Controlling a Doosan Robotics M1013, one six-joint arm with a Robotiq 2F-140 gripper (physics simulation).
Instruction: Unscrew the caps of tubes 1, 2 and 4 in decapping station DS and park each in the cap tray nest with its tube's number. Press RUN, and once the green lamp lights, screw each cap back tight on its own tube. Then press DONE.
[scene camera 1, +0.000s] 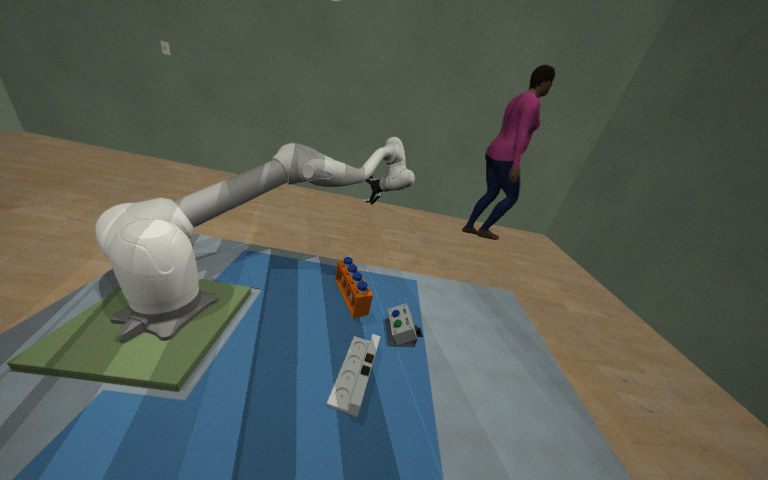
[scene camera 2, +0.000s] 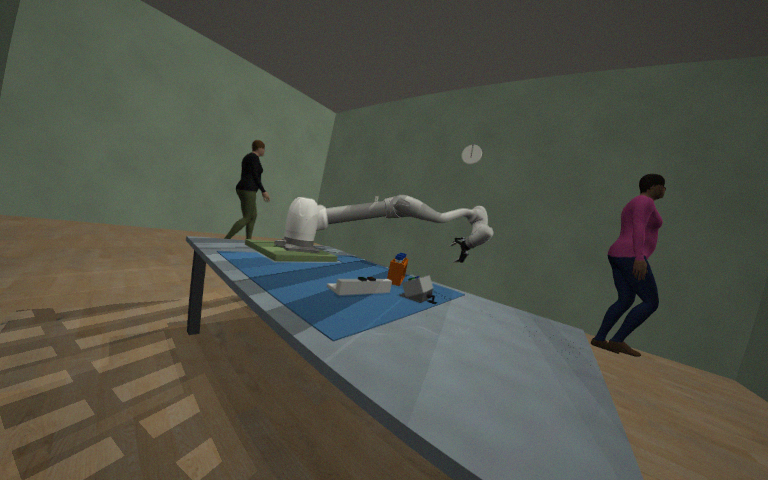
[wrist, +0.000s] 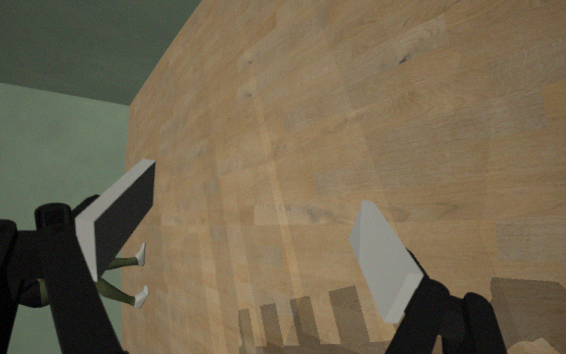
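Where they show: gripper, fingertip midpoint: (scene camera 1: 358, 191) (scene camera 2: 452, 253) (wrist: 258, 203); arm's base at its link origin: (scene camera 1: 169, 309) (scene camera 2: 297, 248).
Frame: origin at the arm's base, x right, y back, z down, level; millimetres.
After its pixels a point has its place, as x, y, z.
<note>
An orange rack (scene camera 1: 360, 307) {-224, -522, -21} (scene camera 2: 397, 272) {-234, -536, -30} stands on the blue mat, holding upright tubes with a row of blue caps (scene camera 1: 356, 276) (scene camera 2: 400, 256) on top. Tube numbers are too small to read. A white tray (scene camera 1: 360, 387) {46, -608, -19} (scene camera 2: 362, 288) {2, -621, 6} with a row of round nests lies nearer the front in scene camera 1; no caps show in the nests. Its raised strip carries a dark brown and a dark green square, neither bright. A grey box (scene camera 1: 403, 335) {-159, -687, -25} (scene camera 2: 419, 287) {-169, -718, -26} has a blue button (scene camera 1: 395, 312) {-228, -643, -43} and a green button (scene camera 1: 397, 323) {-182, -659, -43}. My gripper (scene camera 1: 368, 190) {-1163, -198, -102} (scene camera 2: 455, 252) {-1163, -198, -102} (wrist: 258, 203) {-1163, -198, -102} is open and empty, high and beyond the rack.
The arm's base stands on a green plate (scene camera 1: 209, 339) {47, -175, 0} (scene camera 2: 308, 257) {6, -170, 9} on the grey table (scene camera 1: 481, 350) {-257, -966, 29} (scene camera 2: 509, 384) {7, -1117, 29}. A person in pink (scene camera 1: 518, 127) (scene camera 2: 637, 226) is beyond the table; a person in black (scene camera 2: 250, 172) is farther left. The wrist view shows wooden floor (wrist: 280, 125).
</note>
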